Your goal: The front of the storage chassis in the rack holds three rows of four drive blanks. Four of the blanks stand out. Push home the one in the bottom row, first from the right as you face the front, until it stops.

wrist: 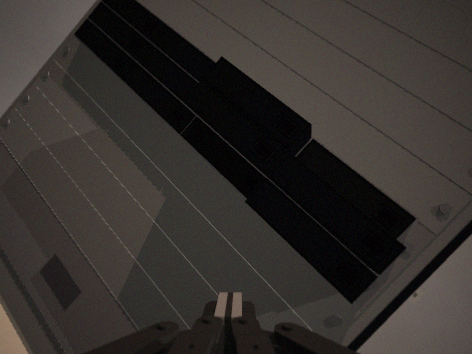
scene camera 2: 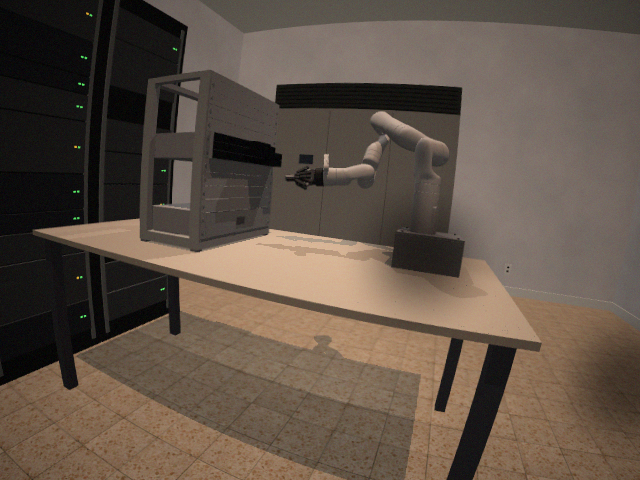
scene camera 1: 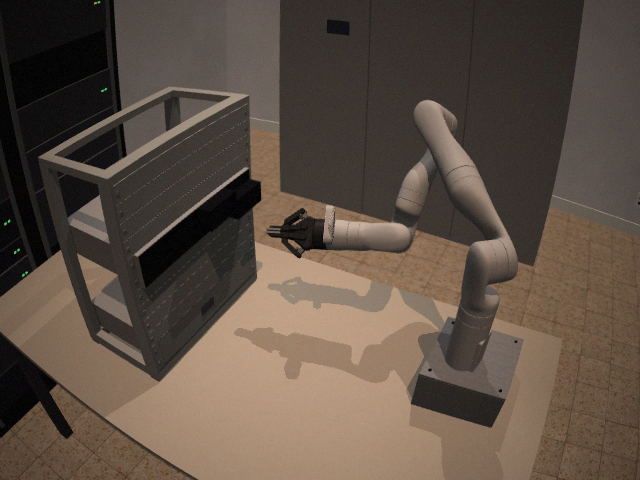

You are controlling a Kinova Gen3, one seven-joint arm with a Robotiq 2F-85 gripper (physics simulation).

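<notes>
The black storage chassis sits across the front of the grey rack. In the wrist view the bottom-row right end blank stands out at the chassis's lower right; its edges are dark. A top-row blank stands out further left, and the right end of the middle row also stands out. In the scene views the rows blend together. My gripper is shut and empty, in front of the rack's right side, apart from it and lower than the chassis.
Plain grey panels cover the rack front above and below the chassis. The rack and the arm's base block stand on the table. Dark server cabinets stand behind the rack; a tall cabinet stands beyond the table.
</notes>
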